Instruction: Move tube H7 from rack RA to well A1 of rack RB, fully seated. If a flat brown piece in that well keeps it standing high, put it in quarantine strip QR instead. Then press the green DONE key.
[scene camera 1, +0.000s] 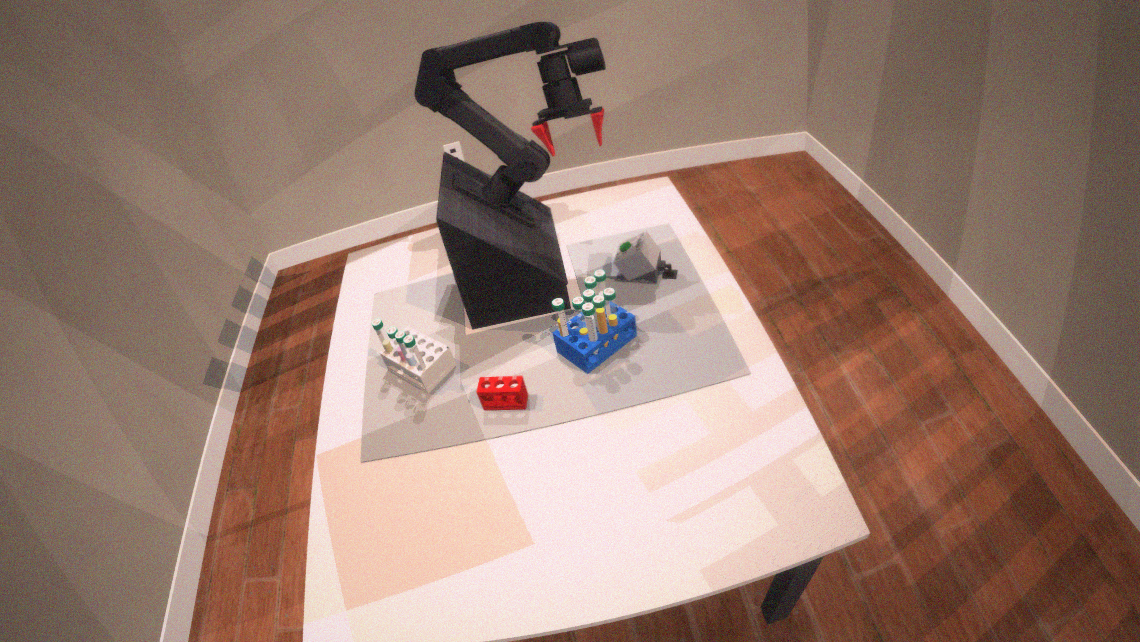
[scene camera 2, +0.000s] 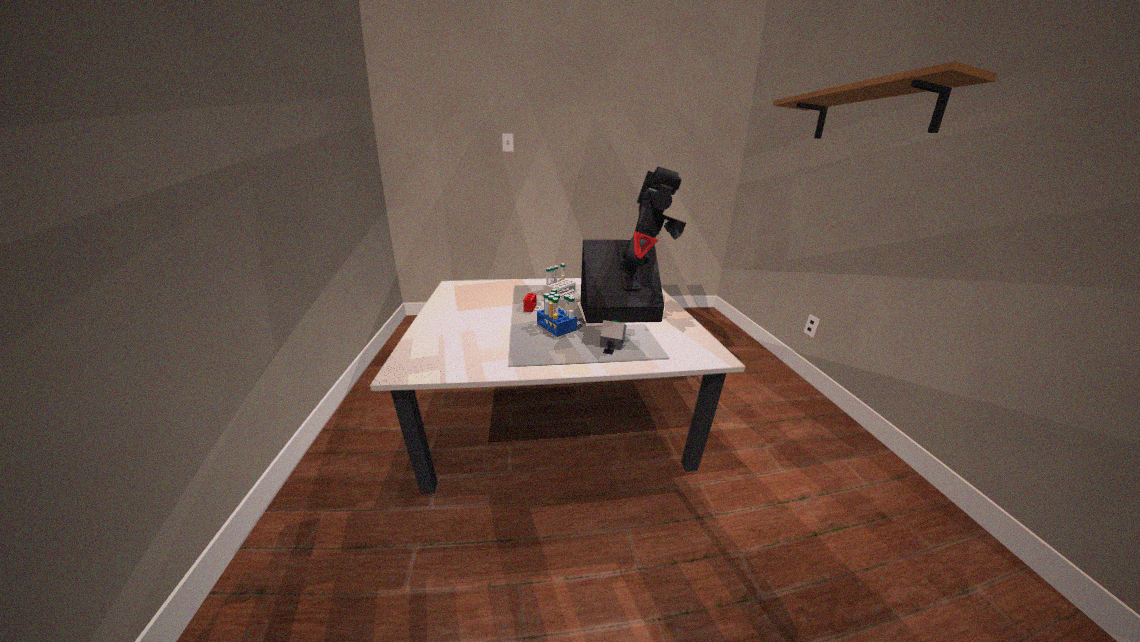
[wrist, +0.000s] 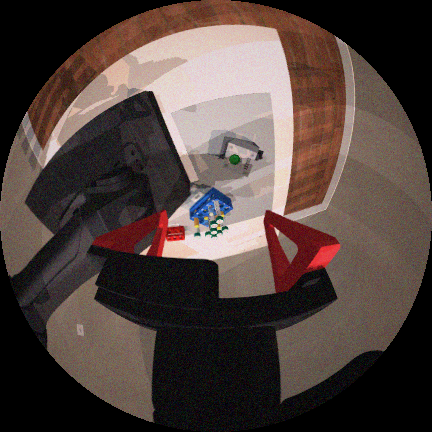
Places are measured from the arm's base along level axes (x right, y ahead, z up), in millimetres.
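Pixels of known places: gripper, fingertip midpoint: (scene camera 1: 577, 150) (scene camera 2: 637, 256) (wrist: 215, 215); arm's base, origin of the base link: (scene camera 1: 492, 200) (scene camera 2: 628, 266) (wrist: 100, 193).
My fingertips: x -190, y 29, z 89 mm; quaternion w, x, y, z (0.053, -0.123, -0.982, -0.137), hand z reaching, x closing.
Ahead of a thing's pixels: the offset from my fingertips to its top centre. Level surfaces: height alone.
My gripper (scene camera 1: 575, 149) (scene camera 2: 641, 253) (wrist: 215, 215) is open and empty, high above the table and well away from the racks. A blue rack @[dx +46, dy +263, dz -223 mm] (scene camera 1: 571, 352) (scene camera 2: 558, 325) (wrist: 212, 194) holds several green-capped tubes at differing heights, and yellow pieces show among them. A white rack @[dx +394, dy +226, dz -223 mm] (scene camera 1: 435, 376) (scene camera 2: 564, 285) at the left in scene camera 1 holds several green-capped tubes near one end. A red three-hole block @[dx +229, dy +360, dz -223 mm] (scene camera 1: 502, 399) (scene camera 2: 529, 302) (wrist: 175, 233) shows no tube. The green key @[dx -60, dy +72, dz -199 mm] (scene camera 1: 625, 246) (wrist: 234, 159) is on a grey box. Rack labels, tube H7 and well A1 cannot be told.
The grey box @[dx -80, dy +81, dz -190 mm] (scene camera 1: 640, 264) (scene camera 2: 612, 333) (wrist: 243, 149) stands beyond the blue rack in scene camera 1. The black arm base (scene camera 1: 510, 271) (scene camera 2: 618, 295) stands behind the racks. All stand on a grey mat @[dz -273 mm] (scene camera 1: 686, 350) on the white table @[dz -277 mm] (scene camera 1: 606, 518).
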